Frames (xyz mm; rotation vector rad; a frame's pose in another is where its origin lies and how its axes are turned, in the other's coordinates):
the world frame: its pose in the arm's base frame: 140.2 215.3 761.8 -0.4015 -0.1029 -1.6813
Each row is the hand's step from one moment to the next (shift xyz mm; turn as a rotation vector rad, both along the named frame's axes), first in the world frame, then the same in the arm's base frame.
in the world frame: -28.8 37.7 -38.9 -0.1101 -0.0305 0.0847
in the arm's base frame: 31.7 9.8 -51.6 -0.0018 0.1336 0.0488
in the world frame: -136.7 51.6 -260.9 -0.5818 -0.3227 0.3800
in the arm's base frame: 10.8 43.6 -295.6 -0.1806 0.7111 0.2209
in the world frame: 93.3 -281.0 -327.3 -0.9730 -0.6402 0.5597
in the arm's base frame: -349.2 -140.9 -230.2 -0.4153 1.1824 0.3150
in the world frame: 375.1 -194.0 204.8 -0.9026 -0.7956 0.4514
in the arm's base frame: -184.2 -262.6 342.6 -0.5956 1.1083 0.2616
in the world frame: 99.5 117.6 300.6 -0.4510 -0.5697 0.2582
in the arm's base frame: 165.7 -23.2 293.4 -0.4587 0.5903 0.1890
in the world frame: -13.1 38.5 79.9 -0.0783 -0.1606 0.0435
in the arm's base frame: 55.0 30.0 64.2 -0.1400 0.1117 0.0416
